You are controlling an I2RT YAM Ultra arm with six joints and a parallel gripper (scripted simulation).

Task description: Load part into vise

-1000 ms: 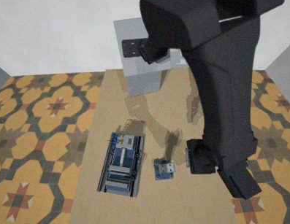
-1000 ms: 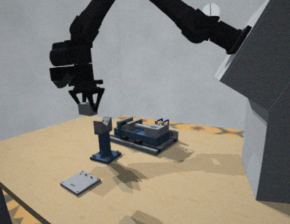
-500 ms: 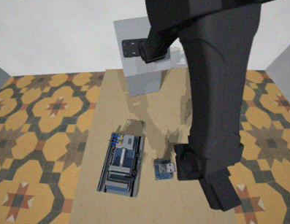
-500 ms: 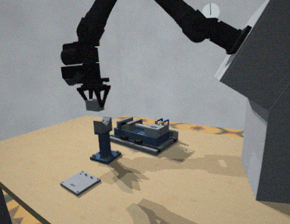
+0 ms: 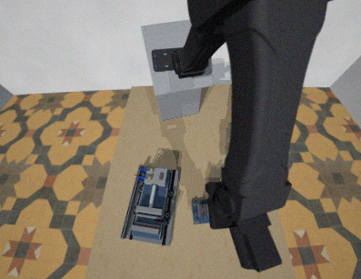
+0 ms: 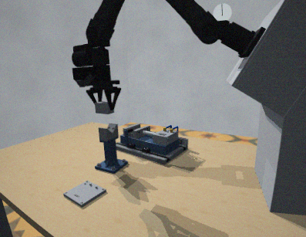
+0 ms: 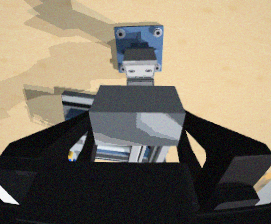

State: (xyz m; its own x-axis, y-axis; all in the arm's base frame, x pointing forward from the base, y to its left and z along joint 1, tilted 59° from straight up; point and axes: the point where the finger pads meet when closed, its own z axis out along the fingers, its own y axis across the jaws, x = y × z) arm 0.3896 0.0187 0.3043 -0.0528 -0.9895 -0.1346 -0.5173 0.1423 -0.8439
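Now: hand 1 cm to the left of the V-block post and 17 cm above it. Round my hand: air cylinder rod: 7 cm behind, 21 cm to the right, 15 cm below; then part: right at my hand; then work stop: 2 cm ahead, 19 cm to the right, 14 cm below.
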